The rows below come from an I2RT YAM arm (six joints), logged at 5 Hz.
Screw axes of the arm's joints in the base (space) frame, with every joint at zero. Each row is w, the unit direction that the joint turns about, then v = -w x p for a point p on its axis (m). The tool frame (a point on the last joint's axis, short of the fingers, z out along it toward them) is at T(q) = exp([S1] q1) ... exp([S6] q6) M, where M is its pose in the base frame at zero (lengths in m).
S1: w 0 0 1 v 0.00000 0.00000 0.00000
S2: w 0 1 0 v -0.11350 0.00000 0.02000
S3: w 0 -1 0 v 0.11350 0.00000 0.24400
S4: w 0 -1 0 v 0.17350 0.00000 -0.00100
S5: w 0 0 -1 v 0.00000 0.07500 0.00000
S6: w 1 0 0 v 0.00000 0.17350 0.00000
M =
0 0 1 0.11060
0 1 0 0.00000
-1 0 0 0.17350
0 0 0 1
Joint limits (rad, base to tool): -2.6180..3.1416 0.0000..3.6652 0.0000..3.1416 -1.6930..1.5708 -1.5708..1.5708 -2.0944..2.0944
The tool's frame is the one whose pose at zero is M.
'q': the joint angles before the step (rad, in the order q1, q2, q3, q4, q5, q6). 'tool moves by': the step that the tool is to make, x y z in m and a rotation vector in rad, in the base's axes. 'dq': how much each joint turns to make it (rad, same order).
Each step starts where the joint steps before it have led.
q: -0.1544, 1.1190, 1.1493, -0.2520, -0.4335, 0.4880
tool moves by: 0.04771, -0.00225, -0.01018, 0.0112, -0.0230, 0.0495
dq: 0.0129, 0.1689, 0.0520, 0.1412, -0.0388, 0.0073
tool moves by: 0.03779, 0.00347, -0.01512, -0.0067, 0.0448, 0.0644
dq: 0.0225, 0.1443, 0.0742, 0.0151, -0.0381, -0.0244
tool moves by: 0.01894, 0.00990, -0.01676, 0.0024, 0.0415, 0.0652
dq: 0.0313, 0.0743, 0.0185, 0.0079, -0.0321, -0.0128
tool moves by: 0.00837, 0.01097, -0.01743, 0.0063, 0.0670, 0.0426
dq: 0.0312, 0.0403, -0.0041, -0.0243, -0.0113, -0.0028
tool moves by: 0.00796, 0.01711, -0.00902, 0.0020, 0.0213, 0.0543
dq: 0.0467, 0.0359, 0.0083, 0.0053, -0.0076, -0.0019
